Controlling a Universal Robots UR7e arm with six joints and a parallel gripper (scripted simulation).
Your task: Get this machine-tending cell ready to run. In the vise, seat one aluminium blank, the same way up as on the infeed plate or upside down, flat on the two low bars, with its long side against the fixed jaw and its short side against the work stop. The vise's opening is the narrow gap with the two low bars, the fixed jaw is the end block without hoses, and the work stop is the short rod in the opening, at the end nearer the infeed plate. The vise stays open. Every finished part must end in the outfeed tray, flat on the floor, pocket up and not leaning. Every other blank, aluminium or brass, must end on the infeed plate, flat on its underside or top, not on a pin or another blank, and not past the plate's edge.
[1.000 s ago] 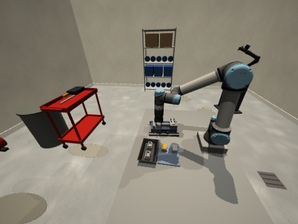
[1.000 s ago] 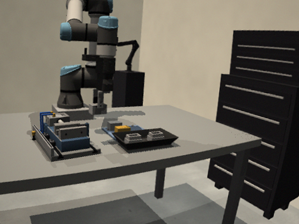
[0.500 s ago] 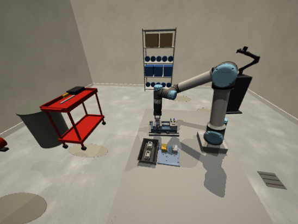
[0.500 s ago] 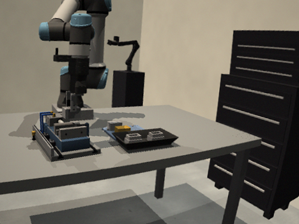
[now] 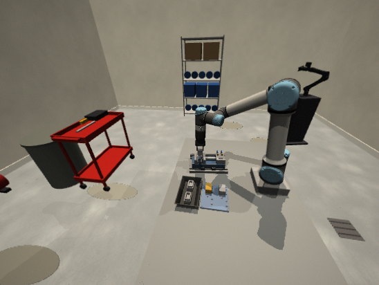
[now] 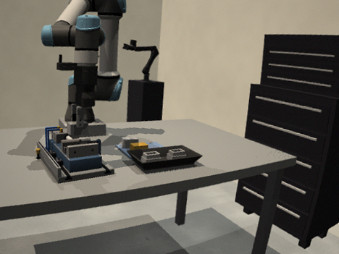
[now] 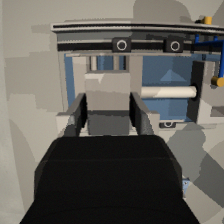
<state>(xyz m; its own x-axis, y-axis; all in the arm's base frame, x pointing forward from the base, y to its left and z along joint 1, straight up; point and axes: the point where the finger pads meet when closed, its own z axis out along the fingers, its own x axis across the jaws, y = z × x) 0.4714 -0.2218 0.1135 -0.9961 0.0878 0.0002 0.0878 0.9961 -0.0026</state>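
My gripper is now 3 cm above the aluminium blank. From my hand the other things lie so: brass blank: 3 cm behind, 27 cm to the left, 14 cm below; then vise: 7 cm behind, 1 cm to the left, 13 cm below.
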